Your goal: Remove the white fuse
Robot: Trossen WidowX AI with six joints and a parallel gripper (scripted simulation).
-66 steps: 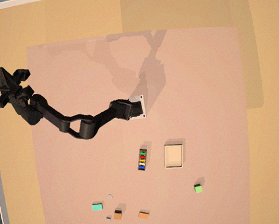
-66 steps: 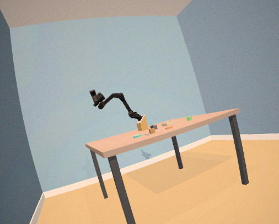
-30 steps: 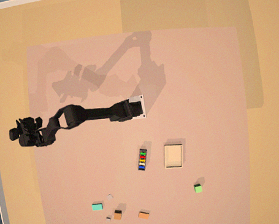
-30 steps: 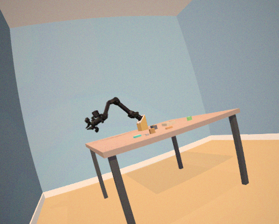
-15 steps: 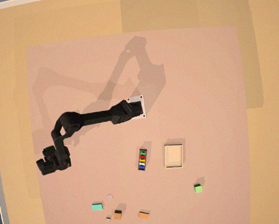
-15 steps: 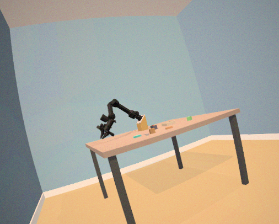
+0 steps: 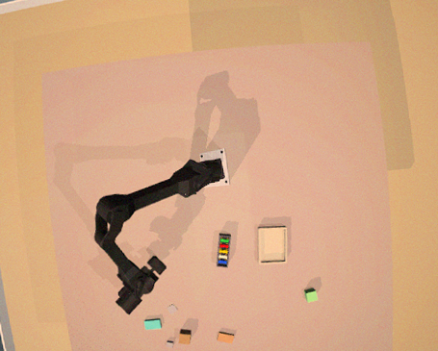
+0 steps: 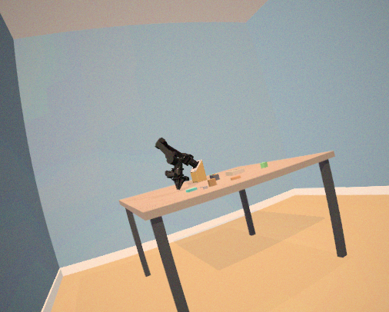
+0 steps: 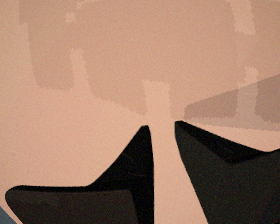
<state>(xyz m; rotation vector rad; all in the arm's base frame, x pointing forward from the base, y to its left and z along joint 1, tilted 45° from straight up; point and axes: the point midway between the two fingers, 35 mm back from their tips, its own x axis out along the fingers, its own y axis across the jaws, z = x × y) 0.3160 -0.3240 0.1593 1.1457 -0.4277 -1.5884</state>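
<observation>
The white fuse is 31 cm to the left of my gripper tip, 2 cm behind it and 1 cm above it. Round my gripper tip: teal block 19 cm ahead, 1 cm below; blue fuse 31 cm to the left, 1 cm behind, 1 cm above; grey piece 15 cm ahead, 8 cm to the left, 1 cm below.
</observation>
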